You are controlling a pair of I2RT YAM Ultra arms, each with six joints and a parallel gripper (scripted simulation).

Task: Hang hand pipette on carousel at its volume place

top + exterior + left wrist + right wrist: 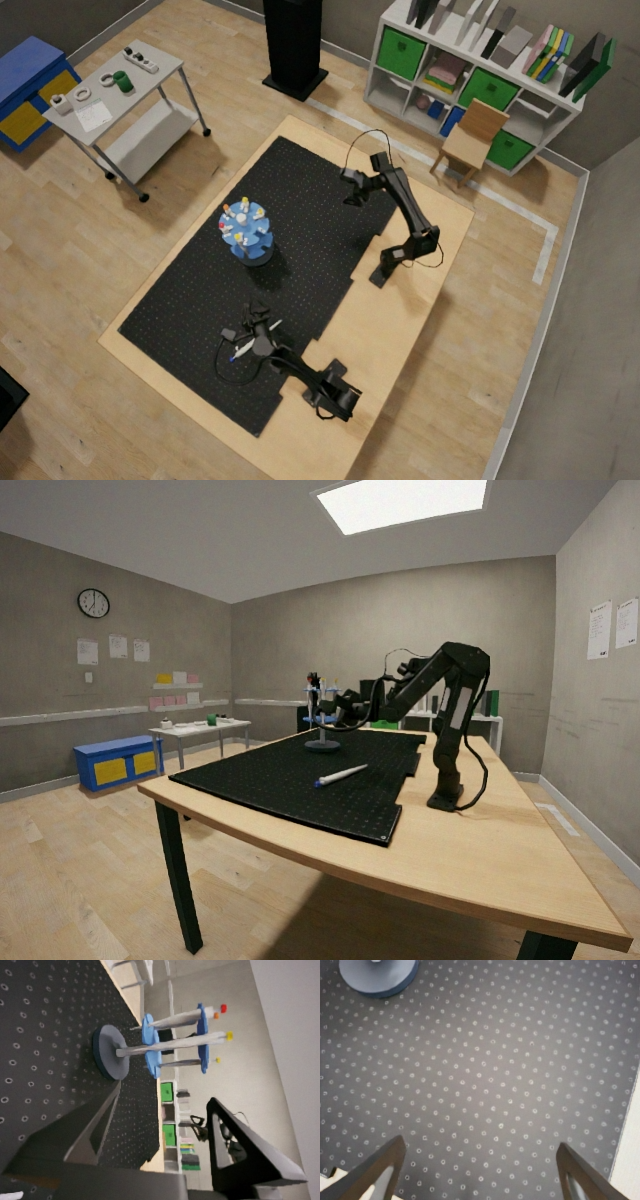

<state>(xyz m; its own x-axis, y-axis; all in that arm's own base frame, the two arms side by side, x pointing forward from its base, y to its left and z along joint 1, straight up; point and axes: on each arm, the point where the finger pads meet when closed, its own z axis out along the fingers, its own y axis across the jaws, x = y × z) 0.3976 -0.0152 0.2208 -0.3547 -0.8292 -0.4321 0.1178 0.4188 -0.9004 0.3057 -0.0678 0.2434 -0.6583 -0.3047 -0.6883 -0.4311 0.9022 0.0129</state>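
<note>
The white hand pipette is 20 cm below my left hand, 11 cm to the left of it and 5 cm behind it.
</note>
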